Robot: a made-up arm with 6 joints.
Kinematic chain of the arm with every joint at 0, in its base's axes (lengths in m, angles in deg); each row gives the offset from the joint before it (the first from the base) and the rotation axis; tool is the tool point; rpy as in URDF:
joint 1: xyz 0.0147 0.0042 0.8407 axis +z
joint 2: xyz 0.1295 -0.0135 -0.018 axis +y
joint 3: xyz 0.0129 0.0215 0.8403 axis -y
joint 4: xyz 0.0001 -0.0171 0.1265 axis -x
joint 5: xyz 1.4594 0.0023 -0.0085 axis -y
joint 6: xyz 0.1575 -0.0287 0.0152 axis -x
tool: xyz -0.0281 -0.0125 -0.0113 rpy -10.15 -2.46 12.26
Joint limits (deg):
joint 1: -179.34..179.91
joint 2: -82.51..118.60
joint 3: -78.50..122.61
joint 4: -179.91..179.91
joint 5: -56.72..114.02
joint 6: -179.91..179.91
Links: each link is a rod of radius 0.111 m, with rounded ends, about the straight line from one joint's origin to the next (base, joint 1, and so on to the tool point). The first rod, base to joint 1, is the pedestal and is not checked.
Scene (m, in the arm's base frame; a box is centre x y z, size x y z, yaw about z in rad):
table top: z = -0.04
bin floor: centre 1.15 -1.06 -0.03 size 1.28 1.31 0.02 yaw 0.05
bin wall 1: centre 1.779 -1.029 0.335 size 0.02 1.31 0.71 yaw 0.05
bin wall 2: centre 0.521 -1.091 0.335 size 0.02 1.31 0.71 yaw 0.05
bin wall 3: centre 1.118 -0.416 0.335 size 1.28 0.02 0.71 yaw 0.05
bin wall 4: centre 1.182 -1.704 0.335 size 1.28 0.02 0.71 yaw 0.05
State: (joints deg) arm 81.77 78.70 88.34 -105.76 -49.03 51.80
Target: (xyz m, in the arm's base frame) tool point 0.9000 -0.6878 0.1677
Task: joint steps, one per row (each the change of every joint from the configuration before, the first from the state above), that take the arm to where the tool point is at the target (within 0.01 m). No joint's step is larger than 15 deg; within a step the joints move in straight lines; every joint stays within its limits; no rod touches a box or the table.
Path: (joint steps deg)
1: -12.47 -11.21 -14.59 1.80 -0.77 -0.38
2: -12.47 -11.22 -14.59 1.80 -0.77 -0.39
3: -12.47 -11.21 -14.59 1.80 -0.77 -0.38
4: -12.47 -11.21 -14.58 1.81 -0.77 -0.38
5: -12.48 -11.22 -14.59 1.80 -0.77 -0.38
6: -12.47 -11.21 -14.59 1.80 -0.76 -0.39
7: -12.47 -11.21 -14.59 1.80 -0.77 -0.38
8: -12.47 -11.22 -14.59 1.80 -0.77 -0.38
9: -12.47 -11.21 -14.59 1.80 -0.77 -0.38
10: -12.47 -11.22 -14.58 1.80 -0.77 -0.39
11: -0.02 14.51 3.25 -0.52 0.00 0.45
12: -0.02 14.50 3.25 -0.53 0.00 0.44
13: -0.01 14.50 3.26 -0.53 0.00 0.44
14: -0.02 14.50 3.25 -0.52 0.00 0.44

